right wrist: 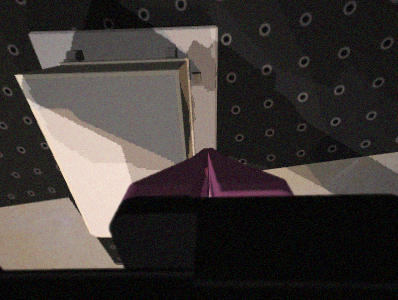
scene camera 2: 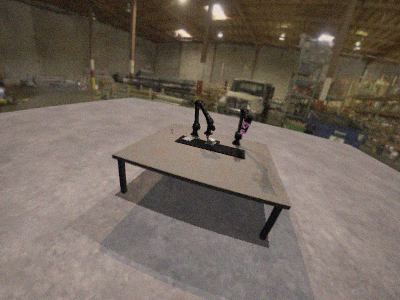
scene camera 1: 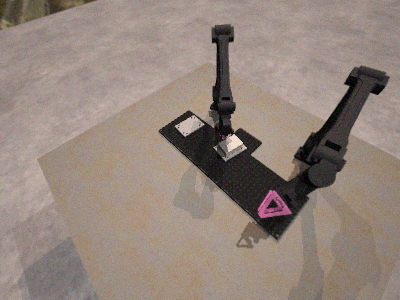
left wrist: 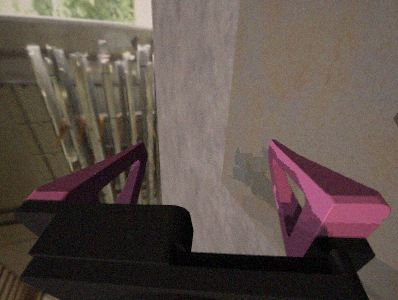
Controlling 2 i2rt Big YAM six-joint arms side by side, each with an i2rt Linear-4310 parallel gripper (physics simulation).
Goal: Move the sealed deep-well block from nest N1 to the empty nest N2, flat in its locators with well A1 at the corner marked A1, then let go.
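Frame: origin at the left arm's base, x down, y right, z back, level; millimetres.
Seen in the pictures: left gripper, between the fingertips: [scene camera 2: 242,131] [scene camera 1: 259,213] [left wrist: 205,147]; right gripper, between the fingertips: [right wrist: 208,156] [scene camera 2: 207,139] [scene camera 1: 223,139]; left arm's base, origin of its link: [scene camera 2: 236,143]; right arm's base, origin of its link: [scene camera 2: 194,134].
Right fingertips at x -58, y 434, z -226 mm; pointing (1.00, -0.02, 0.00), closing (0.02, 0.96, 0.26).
Note:
Offsets run from my right fingertips to a thing's top centre. "spot": to the spot under its first point. Level surfaces: height alone.
The sealed deep-well block @(dx -9, dy -55, dz -8 mm) [scene camera 1: 231,143] [scene camera 2: 211,141] [right wrist: 105,125], pale with a light top, stands on the white plate of one nest @(spot: dx +27, dy -78, dz -77 mm) [scene camera 1: 226,157] [right wrist: 205,115], between small dark locators. The other nest @(dx +23, dy +265, dz -24 mm) [scene camera 1: 190,125] [scene camera 2: 188,138] is a bare white plate on the left end of the black board. My right gripper [scene camera 1: 225,138] [right wrist: 208,156] is shut and empty, close beside the block; whether it touches is unclear. My left gripper [scene camera 1: 274,204] [scene camera 2: 245,127] [left wrist: 205,147] is open and empty, above the board's right end. The A1 mark and well A1 cannot be made out.
The black perforated board @(dx +45 mm) [scene camera 1: 240,180] [scene camera 2: 227,150] [right wrist: 300,75] carries both nests and lies on the tan table @(dx +57 mm) [scene camera 1: 125,200] [scene camera 2: 185,170]. The left arm [scene camera 1: 332,130] stands at the right of scene camera 1, the right arm [scene camera 1: 223,65] behind the nests. Arm shadows cross the table.

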